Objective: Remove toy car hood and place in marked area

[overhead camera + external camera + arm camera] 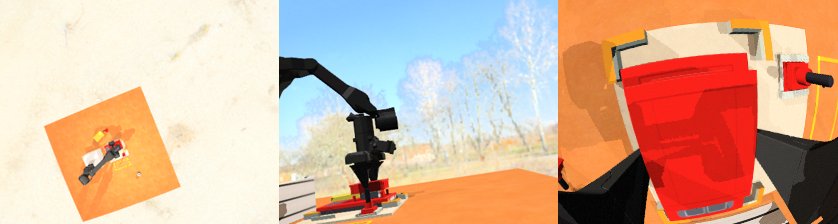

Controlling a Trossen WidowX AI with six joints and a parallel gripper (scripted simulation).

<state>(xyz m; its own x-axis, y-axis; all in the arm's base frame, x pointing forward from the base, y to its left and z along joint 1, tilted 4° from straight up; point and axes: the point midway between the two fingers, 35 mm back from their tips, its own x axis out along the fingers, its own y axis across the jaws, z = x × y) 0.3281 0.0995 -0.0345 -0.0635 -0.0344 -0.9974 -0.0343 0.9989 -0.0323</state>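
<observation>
The cream base plate is 30 mm behind my gripper tip, 30 mm to the right of it and 40 mm below it. Round my gripper tip: black-and-white wheel 120 mm ahead, 410 mm to the right, 40 mm below; red hood 10 mm above; yellow block 160 mm behind, 180 mm to the left, 40 mm below.
</observation>
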